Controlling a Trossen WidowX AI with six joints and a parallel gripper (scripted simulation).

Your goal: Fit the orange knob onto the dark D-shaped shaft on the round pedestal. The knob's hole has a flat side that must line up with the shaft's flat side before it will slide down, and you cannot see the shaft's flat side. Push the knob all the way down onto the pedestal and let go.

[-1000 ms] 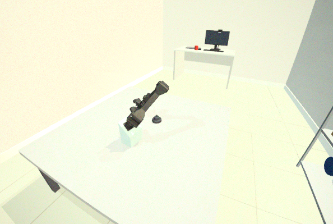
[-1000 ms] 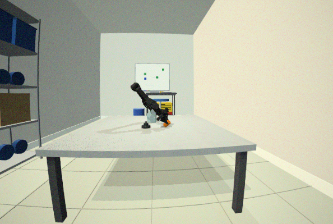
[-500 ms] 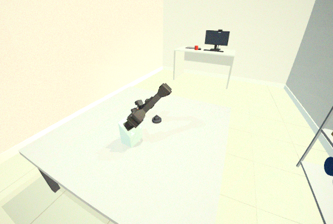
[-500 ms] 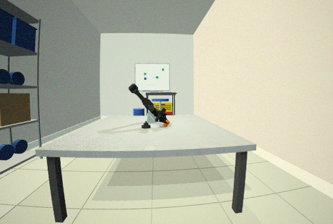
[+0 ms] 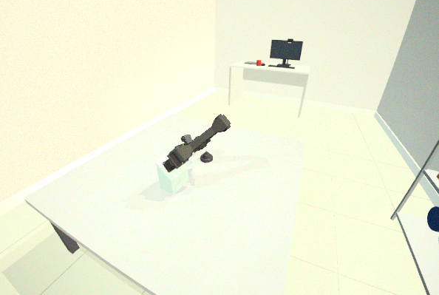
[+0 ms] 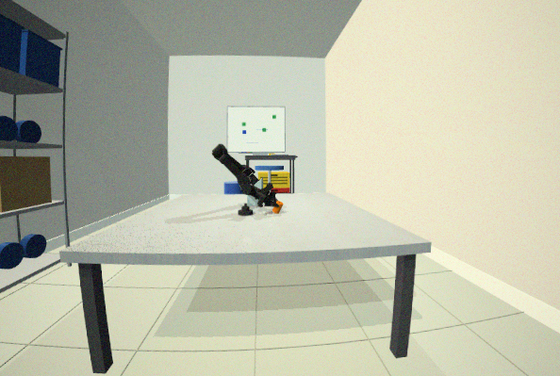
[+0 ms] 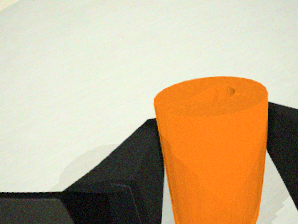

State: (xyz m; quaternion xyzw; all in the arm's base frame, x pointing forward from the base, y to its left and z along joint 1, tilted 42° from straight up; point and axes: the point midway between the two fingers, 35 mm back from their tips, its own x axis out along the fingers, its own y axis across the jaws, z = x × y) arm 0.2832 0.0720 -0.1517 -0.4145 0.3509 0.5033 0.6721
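My gripper tip is 1 cm to the left of the orange knob and 1 cm above it. The rest, counted from my gripper tip: pedestal 19 cm to the right, 2 cm below, 2 cm ahead.
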